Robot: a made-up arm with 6 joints. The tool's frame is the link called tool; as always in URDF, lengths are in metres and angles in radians. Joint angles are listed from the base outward.
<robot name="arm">
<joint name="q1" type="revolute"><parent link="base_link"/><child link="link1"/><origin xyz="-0.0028 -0.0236 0.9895" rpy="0.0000 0.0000 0.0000"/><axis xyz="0 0 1"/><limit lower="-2.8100" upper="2.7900"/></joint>
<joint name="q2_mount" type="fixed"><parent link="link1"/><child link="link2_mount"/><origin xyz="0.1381 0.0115 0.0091" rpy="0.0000 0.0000 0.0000"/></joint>
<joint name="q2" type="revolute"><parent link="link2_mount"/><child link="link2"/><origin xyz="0.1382 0.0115 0.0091" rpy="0.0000 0.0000 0.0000"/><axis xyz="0 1 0"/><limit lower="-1.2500" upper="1.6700"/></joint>
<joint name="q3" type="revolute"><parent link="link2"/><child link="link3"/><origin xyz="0.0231 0.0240 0.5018" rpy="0.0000 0.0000 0.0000"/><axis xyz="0 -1 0"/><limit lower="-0.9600" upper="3.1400"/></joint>
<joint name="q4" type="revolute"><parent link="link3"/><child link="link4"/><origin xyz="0.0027 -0.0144 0.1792" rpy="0.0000 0.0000 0.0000"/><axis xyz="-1 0 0"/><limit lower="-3.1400" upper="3.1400"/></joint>
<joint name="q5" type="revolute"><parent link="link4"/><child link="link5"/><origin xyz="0.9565 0.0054 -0.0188" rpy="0.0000 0.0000 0.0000"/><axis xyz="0 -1 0"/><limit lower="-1.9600" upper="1.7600"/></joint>
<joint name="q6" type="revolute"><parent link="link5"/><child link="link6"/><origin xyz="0.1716 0.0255 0.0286" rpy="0.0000 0.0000 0.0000"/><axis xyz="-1 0 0"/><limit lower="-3.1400" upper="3.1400"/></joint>
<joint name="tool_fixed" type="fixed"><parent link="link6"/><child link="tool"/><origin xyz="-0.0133 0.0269 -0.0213" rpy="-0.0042 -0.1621 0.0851"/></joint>
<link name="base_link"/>
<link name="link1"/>
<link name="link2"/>
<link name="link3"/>
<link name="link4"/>
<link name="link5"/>
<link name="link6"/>
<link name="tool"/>
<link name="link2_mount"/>
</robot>
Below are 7 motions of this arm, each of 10 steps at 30 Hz.
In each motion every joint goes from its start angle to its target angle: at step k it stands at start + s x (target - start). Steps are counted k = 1, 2, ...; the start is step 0. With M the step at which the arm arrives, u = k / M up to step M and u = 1 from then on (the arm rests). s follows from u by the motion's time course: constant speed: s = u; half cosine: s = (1 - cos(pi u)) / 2; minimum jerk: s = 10 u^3 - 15 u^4 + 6 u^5.
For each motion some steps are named. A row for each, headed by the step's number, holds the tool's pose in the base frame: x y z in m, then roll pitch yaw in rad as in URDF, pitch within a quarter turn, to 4 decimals.
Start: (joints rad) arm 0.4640 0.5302 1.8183 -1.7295 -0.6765 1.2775
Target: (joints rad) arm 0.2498 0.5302 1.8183 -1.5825 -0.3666 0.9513
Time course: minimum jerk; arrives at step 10
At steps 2, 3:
2: 0.5133 0.3900 2.5283 -1.0316 -0.9350 2.1040
3: 0.5256 0.3761 2.5308 -0.9924 -0.9682 2.0529

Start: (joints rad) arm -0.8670 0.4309 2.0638 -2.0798 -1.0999 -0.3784
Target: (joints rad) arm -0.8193 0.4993 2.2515 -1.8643 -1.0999 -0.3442
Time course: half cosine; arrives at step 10
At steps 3, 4, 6, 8, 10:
3: 0.1809 -0.0227 2.4679 0.2675 -0.6097 1.2580
4: 0.1776 -0.0119 2.4592 0.2431 -0.6035 1.2467
6: 0.1699 0.0110 2.4391 0.1877 -0.5922 1.2222
8: 0.1634 0.0286 2.4221 0.1418 -0.5856 1.2029
10: 0.1608 0.0351 2.4155 0.1240 -0.5837 1.1957

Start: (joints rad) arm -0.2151 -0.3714 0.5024 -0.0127 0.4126 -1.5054
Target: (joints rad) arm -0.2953 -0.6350 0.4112 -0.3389 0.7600 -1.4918
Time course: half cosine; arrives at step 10
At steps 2, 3, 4, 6, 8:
2: 0.5666 -0.0683 2.4939 2.4190 -1.3410 -1.1173
3: 0.5255 -0.0679 2.4975 2.6953 -1.3509 -1.3703
4: 0.4740 -0.0668 2.5000 3.0459 -1.3405 -1.6921
6: 0.3612 -0.0626 2.4977 -2.6847 -1.2469 -2.1822
8: 0.2723 -0.0571 2.4881 -2.4450 -1.1361 -2.3718

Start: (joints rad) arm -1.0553 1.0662 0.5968 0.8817 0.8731 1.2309
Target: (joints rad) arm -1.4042 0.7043 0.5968 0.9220 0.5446 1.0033
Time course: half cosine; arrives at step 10
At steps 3, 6, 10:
3: 0.8690 -1.5838 1.0545 -2.0026 -0.0086 -0.4117
6: 0.5996 -1.6888 1.2786 -1.9877 -0.0423 -0.6555
10: 0.3786 -1.7144 1.4490 -1.9662 -0.0815 -0.8479

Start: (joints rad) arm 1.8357 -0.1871 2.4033 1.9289 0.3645 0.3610
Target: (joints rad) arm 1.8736 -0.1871 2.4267 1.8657 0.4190 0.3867
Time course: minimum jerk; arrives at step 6
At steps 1, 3, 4, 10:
1: 0.1593 -0.8100 1.9812 1.1969 -0.7810 -1.8843
3: 0.1692 -0.8121 1.9697 1.2249 -0.7594 -1.8984
4: 0.1755 -0.8133 1.9624 1.2413 -0.7452 -1.9065
10: 0.1800 -0.8142 1.9570 1.2526 -0.7346 -1.9119

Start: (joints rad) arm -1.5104 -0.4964 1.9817 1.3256 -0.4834 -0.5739
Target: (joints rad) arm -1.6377 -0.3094 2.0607 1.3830 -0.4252 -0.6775
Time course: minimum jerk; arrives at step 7
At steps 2, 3, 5, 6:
2: -0.0572 0.8328 2.0863 2.1519 -0.6931 1.9930
3: -0.0308 0.8010 2.1164 2.1619 -0.7079 1.9552
5: 0.0204 0.7260 2.1782 2.1857 -0.7417 1.8718
6: 0.0317 0.7062 2.1928 2.1920 -0.7504 1.8509

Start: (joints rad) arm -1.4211 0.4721 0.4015 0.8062 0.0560 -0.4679
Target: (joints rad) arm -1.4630 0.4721 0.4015 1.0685 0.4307 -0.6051
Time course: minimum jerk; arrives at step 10
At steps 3, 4, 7, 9, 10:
3: 0.3225 -1.6401 1.5104 -0.3625 -0.1292 -1.2037
4: 0.3177 -1.6389 1.5141 -0.3871 -0.1591 -1.1592
7: 0.3025 -1.6301 1.5221 -0.4747 -0.2289 -0.9894
9: 0.2980 -1.6262 1.5231 -0.5009 -0.2400 -0.9342
10: 0.2978 -1.6260 1.5231 -0.5023 -0.2404 -0.9311

